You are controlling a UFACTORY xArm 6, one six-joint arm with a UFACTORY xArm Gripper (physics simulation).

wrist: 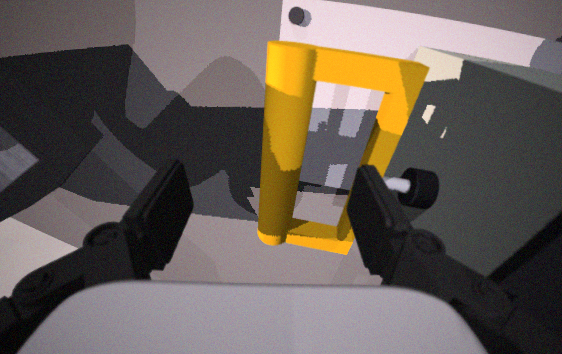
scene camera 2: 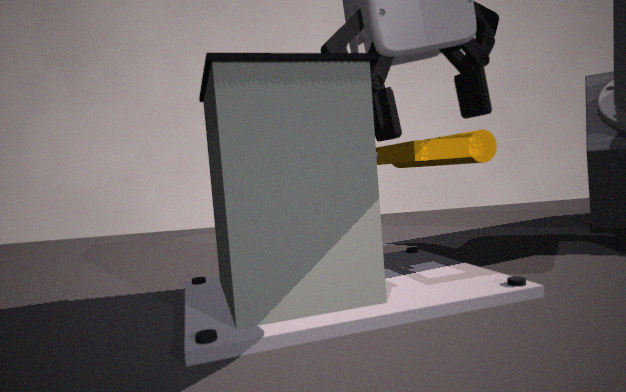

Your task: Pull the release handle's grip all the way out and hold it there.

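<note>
The release handle is a yellow rectangular frame on the side of a grey-green box (scene camera 2: 300, 180) (wrist: 485, 135). Its round grip bar (scene camera 2: 452, 148) (wrist: 286, 125) lies on the frame's outer side, away from the box. A short pale rod (wrist: 397, 184) comes out of a black collar (wrist: 421, 188) on the box, behind the frame's inner side. My gripper (scene camera 2: 432, 127) (wrist: 270, 185) is open and empty, its fingers pointing down. In the scene view the fingertips are a little above the handle. In the wrist view the grip bar appears between the two fingers, and the right finger overlaps the frame's inner side.
The box stands on a white base plate (scene camera 2: 475, 282) (wrist: 360, 22) with dark bolts at its corners. A black lid (scene camera 2: 290, 57) tops the box, close to the gripper's left finger in the scene view. A dark block (scene camera 2: 605, 190) stands at the far right.
</note>
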